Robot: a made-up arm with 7 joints. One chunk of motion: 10 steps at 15 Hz.
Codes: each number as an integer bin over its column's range. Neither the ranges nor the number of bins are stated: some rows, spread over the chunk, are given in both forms.
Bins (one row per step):
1: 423 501 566 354 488 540 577
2: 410 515 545 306 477 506 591
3: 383 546 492 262 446 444 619
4: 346 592 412 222 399 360 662
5: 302 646 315 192 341 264 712
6: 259 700 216 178 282 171 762
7: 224 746 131 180 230 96 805
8: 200 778 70 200 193 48 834
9: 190 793 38 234 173 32 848
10: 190 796 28 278 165 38 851
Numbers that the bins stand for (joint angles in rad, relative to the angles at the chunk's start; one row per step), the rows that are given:
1: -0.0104 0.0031 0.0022 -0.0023 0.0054 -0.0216 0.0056
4: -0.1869 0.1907 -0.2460 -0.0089 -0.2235 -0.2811 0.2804
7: -0.4665 0.5083 -0.6989 -0.0110 -0.6583 -0.6616 0.7428
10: -0.5445 0.6114 -0.8649 -0.0061 -0.8255 -0.7452 0.8915
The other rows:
2: -0.0402 0.0320 -0.0317 -0.0047 -0.0229 -0.0706 0.0508
3: -0.1021 0.0959 -0.1171 -0.0069 -0.1026 -0.1600 0.1414
5: -0.2877 0.3021 -0.4023 -0.0104 -0.3728 -0.4195 0.4421
6: -0.3863 0.4134 -0.5619 -0.0111 -0.5245 -0.5535 0.6037
8: -0.5215 0.5743 -0.7972 -0.0100 -0.7535 -0.7308 0.8365
9: -0.5445 0.6052 -0.8488 -0.0083 -0.8049 -0.7539 0.8818

